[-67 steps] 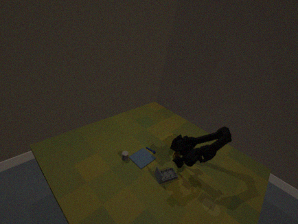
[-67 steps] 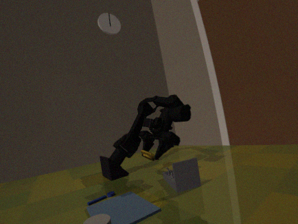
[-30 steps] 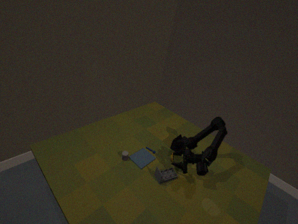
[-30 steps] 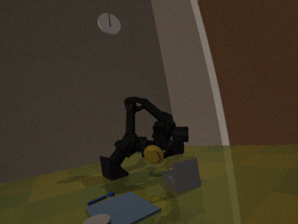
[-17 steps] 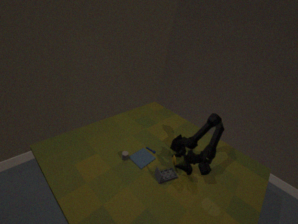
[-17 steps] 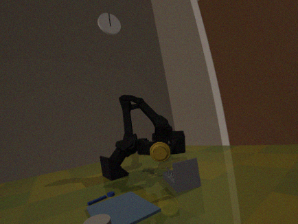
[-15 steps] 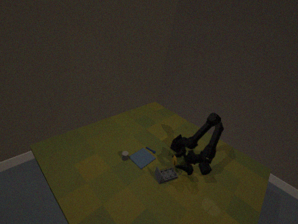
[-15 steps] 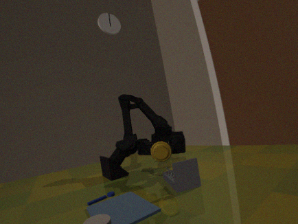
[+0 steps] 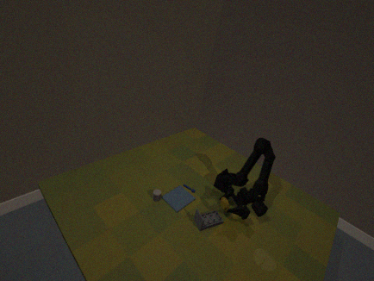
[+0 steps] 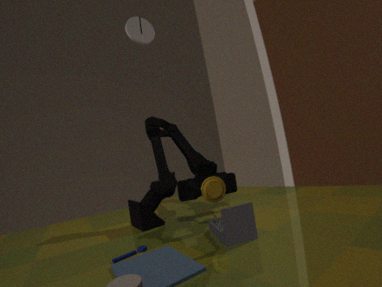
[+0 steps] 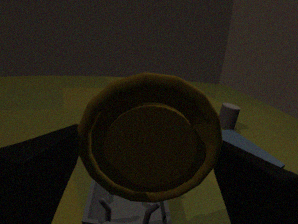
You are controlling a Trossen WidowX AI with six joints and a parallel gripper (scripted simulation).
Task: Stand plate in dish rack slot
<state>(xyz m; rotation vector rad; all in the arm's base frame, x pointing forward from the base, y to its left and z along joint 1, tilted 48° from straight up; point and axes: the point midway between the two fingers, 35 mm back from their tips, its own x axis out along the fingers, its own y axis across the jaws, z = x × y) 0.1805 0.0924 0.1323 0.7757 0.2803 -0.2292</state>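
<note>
Right now the grey dish rack is 8 cm below my gripper tip, 6 cm ahead of it and 1 cm to the right of it. The rest, counted from my gripper tip: yellow plate 1 cm behind; blue mat 22 cm to the right, 10 cm below, 10 cm ahead.
</note>
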